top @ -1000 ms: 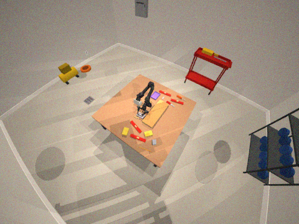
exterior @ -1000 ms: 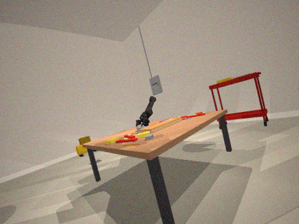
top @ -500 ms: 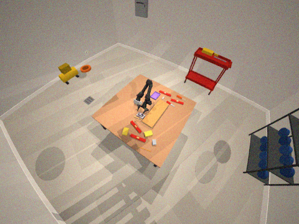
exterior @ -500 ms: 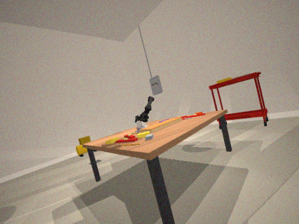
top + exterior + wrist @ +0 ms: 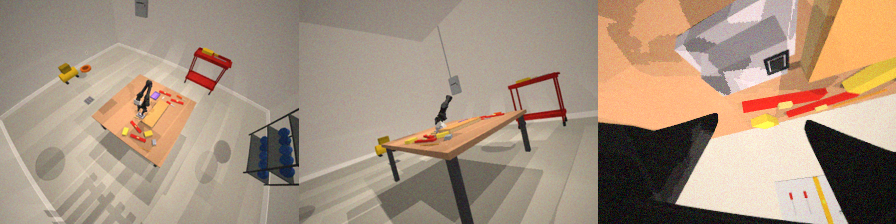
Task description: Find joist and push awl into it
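Right now the grey stud finder is 60 mm below my gripper tip, 20 mm to the left of it and 10 mm ahead of it. From my gripper tip the other things lie so: small grey block (430 mm ahead, 170 mm to the right, 90 mm below); awl (90 mm below, 40 mm to the right, 10 mm ahead); purple flat tray (500 mm to the left, 100 mm behind, 90 mm below).
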